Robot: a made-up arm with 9 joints. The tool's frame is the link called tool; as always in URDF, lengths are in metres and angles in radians.
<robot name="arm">
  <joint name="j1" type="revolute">
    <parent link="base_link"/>
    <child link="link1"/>
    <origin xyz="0 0 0.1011" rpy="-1.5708 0 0"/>
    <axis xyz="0 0 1"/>
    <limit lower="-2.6" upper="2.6"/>
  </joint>
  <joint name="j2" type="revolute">
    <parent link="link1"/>
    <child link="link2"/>
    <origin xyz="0.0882 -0.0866 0.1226" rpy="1.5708 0 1.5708"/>
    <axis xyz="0 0 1"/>
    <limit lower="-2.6" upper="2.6"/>
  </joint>
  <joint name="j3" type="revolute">
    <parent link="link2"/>
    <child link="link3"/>
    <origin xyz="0.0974 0.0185 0.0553" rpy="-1.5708 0 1.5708"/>
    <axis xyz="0 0 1"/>
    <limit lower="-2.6" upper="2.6"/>
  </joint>
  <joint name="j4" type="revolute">
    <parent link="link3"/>
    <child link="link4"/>
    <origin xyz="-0.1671 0.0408 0.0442" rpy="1.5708 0 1.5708"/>
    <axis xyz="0 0 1"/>
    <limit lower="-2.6" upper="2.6"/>
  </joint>
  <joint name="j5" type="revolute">
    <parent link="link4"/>
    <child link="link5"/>
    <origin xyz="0.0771 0.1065 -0.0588" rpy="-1.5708 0 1.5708"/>
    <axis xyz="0 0 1"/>
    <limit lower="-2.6" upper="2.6"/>
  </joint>
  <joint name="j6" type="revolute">
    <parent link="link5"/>
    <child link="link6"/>
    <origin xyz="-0.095 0.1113 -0.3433" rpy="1.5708 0 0"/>
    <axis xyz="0 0 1"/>
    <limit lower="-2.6" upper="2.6"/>
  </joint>
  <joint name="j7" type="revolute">
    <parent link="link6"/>
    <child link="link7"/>
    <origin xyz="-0.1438 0.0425 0.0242" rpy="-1.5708 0 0"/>
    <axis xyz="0 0 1"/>
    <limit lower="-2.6" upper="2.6"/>
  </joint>
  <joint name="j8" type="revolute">
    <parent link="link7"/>
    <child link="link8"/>
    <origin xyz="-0.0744 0.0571 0.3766" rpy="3.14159 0 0"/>
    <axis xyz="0 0 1"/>
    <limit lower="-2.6" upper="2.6"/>
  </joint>
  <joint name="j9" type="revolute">
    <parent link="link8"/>
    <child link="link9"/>
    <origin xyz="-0.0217 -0.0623 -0.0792" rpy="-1.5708 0 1.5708"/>
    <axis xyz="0 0 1"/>
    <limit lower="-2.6" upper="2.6"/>
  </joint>
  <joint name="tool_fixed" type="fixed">
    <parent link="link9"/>
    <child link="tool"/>
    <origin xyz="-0.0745 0.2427 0.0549" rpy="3.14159 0 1.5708"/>
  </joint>
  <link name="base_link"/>
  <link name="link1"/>
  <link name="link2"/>
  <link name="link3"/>
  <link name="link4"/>
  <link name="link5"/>
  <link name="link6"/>
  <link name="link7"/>
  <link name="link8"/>
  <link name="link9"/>
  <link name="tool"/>
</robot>
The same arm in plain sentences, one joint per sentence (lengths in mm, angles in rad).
The arm has nine revolute joints in a row. What follows holds with every joint at zero, and every direction is one of the base frame's.
Joint 1 sits 101.1 mm along +z from the base frame's origin and turns about +y, from -2.6 to 2.6 rad.
Joint 2 sits 88.2 mm along +x and 122.6 mm along +y and 86.6 mm along +z from joint 1 and turns about +x, from -2.6 to 2.6 rad.
Joint 3 sits 55.3 mm along +x and 18.5 mm along +y and 97.4 mm along -z from joint 2 and turns about +z, from -2.6 to 2.6 rad.
Joint 4 sits 40.8 mm along -x and 167.1 mm along -y and 44.2 mm along +z from joint 3 and turns about +y, from -2.6 to 2.6 rad.
Joint 5 sits 77.1 mm along -x and 58.8 mm along -y and 106.5 mm along +z from joint 4 and turns about +x, from -2.6 to 2.6 rad.
Joint 6 sits 343.3 mm along -x and 111.3 mm along -y and 95 mm along -z from joint 5 and turns about +y, from -2.6 to 2.6 rad.
Joint 7 sits 42.5 mm along +x and 24.2 mm along +y and 143.8 mm along -z from joint 6 and turns about +x, from -2.6 to 2.6 rad.
Joint 8 sits 376.6 mm along +x and 57.1 mm along -y and 74.4 mm along -z from joint 7 and turns about -x, from -2.6 to 2.6 rad.
Joint 9 sits 79.2 mm along +x and 62.3 mm along -y and 21.7 mm along -z from joint 8 and turns about -z, from -2.6 to 2.6 rad.
The tool frame, which is the frame that the pose is given for, sits 242.7 mm along +x and 74.5 mm along -y and 54.9 mm along -z from joint 9; its axes are the base frame's turned by roll 0, pitch 0 and yaw 0 rad (as in URDF: about the fixed x, then y, then z).

